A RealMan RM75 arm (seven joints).
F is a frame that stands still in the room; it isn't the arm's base.
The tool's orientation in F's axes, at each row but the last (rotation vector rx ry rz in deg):
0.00 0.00 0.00
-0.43 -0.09 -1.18
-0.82 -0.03 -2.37
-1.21 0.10 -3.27
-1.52 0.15 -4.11
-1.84 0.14 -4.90
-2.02 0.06 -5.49
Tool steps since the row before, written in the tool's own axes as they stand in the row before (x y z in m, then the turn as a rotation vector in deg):
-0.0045 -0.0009 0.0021 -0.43 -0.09 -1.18
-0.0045 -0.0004 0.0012 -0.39 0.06 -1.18
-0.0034 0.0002 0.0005 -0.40 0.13 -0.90
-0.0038 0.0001 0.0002 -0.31 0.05 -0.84
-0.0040 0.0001 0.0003 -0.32 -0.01 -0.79
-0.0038 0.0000 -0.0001 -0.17 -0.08 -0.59
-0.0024 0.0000 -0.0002 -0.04 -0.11 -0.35
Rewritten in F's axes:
-0.0045 -0.0009 0.0021 -0.43 -0.09 -1.18
-0.0045 -0.0003 0.0012 -0.39 0.06 -1.18
-0.0034 0.0003 0.0005 -0.39 0.13 -0.90
-0.0038 0.0003 0.0002 -0.31 0.05 -0.84
-0.0040 0.0004 0.0003 -0.32 -0.01 -0.79
-0.0038 0.0003 -0.0001 -0.18 -0.08 -0.59
-0.0024 0.0002 -0.0002 -0.05 -0.12 -0.35

